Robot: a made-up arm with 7 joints.
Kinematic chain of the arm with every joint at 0, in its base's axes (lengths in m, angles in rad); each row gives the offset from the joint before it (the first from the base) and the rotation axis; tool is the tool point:
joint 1: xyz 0 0 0.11 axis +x
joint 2: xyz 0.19 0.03 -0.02 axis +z
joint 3: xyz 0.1 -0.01 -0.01 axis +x
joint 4: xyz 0 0.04 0.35 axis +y
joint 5: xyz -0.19 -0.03 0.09 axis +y
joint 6: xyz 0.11 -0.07 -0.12 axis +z
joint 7: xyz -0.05 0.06 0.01 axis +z
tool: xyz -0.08 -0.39 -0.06
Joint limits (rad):
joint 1: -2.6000..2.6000
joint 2: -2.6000..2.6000
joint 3: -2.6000..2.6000
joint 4: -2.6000..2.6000
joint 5: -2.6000..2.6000
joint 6: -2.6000..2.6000
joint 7: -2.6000..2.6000
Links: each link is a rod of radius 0.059 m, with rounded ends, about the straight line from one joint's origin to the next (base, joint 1, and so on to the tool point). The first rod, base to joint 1, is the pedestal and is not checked.
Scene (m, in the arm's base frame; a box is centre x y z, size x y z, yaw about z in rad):
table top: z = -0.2
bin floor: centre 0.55 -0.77 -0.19 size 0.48 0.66 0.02 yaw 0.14
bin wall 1: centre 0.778 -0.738 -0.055 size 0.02 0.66 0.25 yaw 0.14
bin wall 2: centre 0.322 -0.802 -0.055 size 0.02 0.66 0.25 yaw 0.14
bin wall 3: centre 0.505 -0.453 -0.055 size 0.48 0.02 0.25 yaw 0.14
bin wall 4: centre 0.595 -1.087 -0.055 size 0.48 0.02 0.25 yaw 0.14
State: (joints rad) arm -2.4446 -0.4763 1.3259 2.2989 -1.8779 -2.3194 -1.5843
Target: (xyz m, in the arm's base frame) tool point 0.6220 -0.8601 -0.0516
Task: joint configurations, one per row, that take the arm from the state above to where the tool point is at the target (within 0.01 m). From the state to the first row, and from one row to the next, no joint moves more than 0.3 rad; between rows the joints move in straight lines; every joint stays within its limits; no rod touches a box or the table.
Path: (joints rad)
1: -2.3351 -0.4065 1.4533 2.2043 -1.9501 -2.1229 -1.3086
2: -2.2255 -0.3367 1.5807 2.1098 -2.0223 -1.9264 -1.0330
3: -2.1160 -0.2669 1.7081 2.0152 -2.0945 -1.7298 -0.7573
4: -2.0065 -0.1972 1.8355 1.9207 -2.1667 -1.5333 -0.4817
5: -1.8970 -0.1274 1.9630 1.8261 -2.2390 -1.3368 -0.2060
6: -1.7874 -0.0576 2.0904 1.7315 -2.3112 -1.1403 0.0696
7: -1.6779 0.0122 2.2178 1.6370 -2.3834 -0.9438 0.3453
8: -1.5684 0.0820 2.3452 1.5424 -2.4556 -0.7473 0.6210
9: -1.4589 0.1518 2.4726 1.4479 -2.5278 -0.5507 0.8966
10: -1.3493 0.2215 2.6000 1.3533 -2.6000 -0.3542 1.1723

